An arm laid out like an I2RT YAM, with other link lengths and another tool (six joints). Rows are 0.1 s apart.
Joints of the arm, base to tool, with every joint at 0 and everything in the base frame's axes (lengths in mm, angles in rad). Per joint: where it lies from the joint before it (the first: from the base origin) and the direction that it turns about. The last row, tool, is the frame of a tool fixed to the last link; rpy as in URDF.
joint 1: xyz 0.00 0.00 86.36 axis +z
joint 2: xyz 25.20 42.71 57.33 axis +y
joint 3: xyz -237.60 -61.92 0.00 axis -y
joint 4: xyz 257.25 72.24 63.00 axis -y
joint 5: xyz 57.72 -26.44 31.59 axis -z
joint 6: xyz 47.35 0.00 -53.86 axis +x
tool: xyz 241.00 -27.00 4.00 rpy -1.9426 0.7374 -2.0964
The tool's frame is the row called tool.
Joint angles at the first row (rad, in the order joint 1, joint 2, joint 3, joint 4, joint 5, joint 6):
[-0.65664, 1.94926, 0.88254, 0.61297, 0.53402, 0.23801]
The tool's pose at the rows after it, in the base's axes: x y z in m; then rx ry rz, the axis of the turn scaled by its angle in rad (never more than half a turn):
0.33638 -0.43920 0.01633 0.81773 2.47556 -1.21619
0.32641 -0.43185 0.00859 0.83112 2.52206 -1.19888
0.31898 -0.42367 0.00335 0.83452 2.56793 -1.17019
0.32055 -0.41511 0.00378 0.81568 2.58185 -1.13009
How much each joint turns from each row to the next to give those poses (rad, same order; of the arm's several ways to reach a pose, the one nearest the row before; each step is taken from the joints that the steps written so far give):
[0.00614, -0.02753, -0.01674, -0.04171, 0.00968, 0.01574]
[0.00240, -0.02573, -0.01190, -0.06521, 0.00643, 0.01969]
[0.00075, -0.03463, -0.00970, -0.07366, -0.00687, 0.01904]
[0.00224, -0.04029, -0.02012, -0.03350, -0.02804, 0.01207]

